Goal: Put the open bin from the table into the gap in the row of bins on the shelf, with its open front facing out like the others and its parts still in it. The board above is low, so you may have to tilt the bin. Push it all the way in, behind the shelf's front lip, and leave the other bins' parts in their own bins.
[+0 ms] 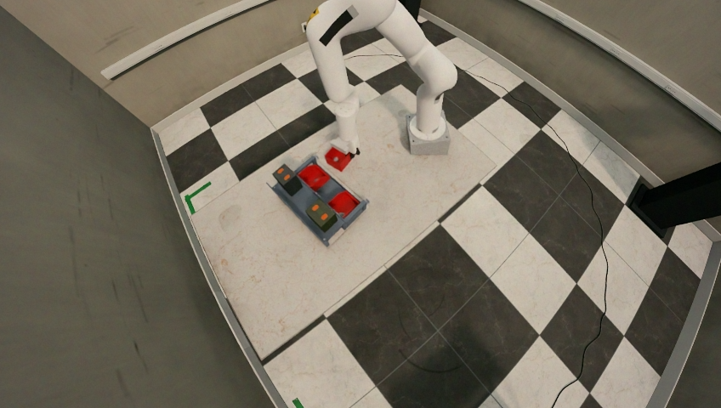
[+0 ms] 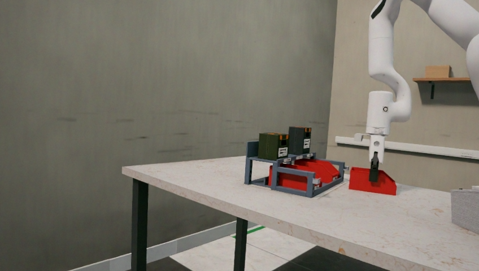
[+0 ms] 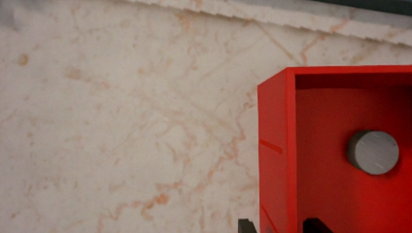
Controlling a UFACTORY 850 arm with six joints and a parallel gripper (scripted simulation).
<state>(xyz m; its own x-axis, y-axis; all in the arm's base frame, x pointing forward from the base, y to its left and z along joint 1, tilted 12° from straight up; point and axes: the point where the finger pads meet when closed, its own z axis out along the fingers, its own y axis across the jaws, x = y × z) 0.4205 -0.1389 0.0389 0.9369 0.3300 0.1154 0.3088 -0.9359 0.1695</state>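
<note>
My gripper is now 5 cm to the left of the red open bin, 3 cm above it and 2 cm short of it. From my hand the other things lie so: grey-blue shelf (26 cm ahead, 10 cm to the left); large grey disc (8 cm to the right, 5 cm below, 2 cm behind); dark grey box (34 cm ahead, 10 cm above).
</note>
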